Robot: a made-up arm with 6 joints.
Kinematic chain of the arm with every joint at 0, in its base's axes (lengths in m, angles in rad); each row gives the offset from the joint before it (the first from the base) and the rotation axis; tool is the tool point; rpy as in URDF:
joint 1: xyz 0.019 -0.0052 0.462 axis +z
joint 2: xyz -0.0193 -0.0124 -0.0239 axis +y
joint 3: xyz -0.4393 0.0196 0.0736 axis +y
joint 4: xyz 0.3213 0.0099 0.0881 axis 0.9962 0 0.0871
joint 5: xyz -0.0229 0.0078 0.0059 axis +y
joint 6: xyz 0.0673 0.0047 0.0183 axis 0.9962 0 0.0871
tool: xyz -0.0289 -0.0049 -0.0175 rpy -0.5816 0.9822 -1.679
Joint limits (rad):
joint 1: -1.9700..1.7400
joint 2: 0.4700..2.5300
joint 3: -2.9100..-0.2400
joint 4: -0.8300..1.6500
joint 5: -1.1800..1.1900
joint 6: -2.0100..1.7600
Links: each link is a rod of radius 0.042 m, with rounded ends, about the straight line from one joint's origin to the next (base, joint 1, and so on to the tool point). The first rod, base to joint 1, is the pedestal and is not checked.
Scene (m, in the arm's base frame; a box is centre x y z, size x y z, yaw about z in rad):
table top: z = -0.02
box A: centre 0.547 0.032 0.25 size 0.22 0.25 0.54 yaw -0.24
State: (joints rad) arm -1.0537 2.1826 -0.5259 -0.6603 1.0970 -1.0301
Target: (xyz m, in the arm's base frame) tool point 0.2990 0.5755 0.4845
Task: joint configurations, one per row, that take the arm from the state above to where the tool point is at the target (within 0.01 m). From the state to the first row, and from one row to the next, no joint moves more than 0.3 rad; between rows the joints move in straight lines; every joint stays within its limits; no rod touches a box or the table.
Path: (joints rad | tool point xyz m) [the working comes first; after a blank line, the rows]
Joints at the target: 1.1119 2.4187 -1.5977 -0.6717 0.8379 -1.1306
Straight joint move there: touches box A.

1: -0.7975 2.1376 -0.4687 -0.6942 1.0616 -1.2192 | 0.2450 -0.2340 0.4342
2: -0.5413 2.0927 -0.4115 -0.7282 1.0263 -1.4083 | 0.2818 -0.1592 0.4432
3: -0.2851 2.0477 -0.3544 -0.7621 0.9909 -1.5974 | 0.2955 -0.0806 0.4518
4: -0.0289 2.0028 -0.2972 -0.7961 0.9555 -1.7865 | 0.2865 -0.0049 0.4599
5: 0.2273 1.9578 -0.2400 -0.8300 0.9201 -1.9756 | 0.2573 0.0613 0.4678
6: 0.4042 2.0500 -0.5115 -0.7983 0.9037 -1.8066 | 0.3307 0.1387 0.4575
7: 0.5811 2.1422 -0.7831 -0.7667 0.8872 -1.6376 | 0.3761 0.2395 0.4551
8: 0.7580 2.2343 -1.0546 -0.7350 0.8708 -1.4686 | 0.3872 0.3536 0.4596
9: 0.9350 2.3265 -1.3262 -0.7034 0.8544 -1.2996 | 0.3611 0.4695 0.4699
10: 1.1119 2.4187 -1.5977 -0.6717 0.8379 -1.1306 | 0.2990 0.5755 0.4845

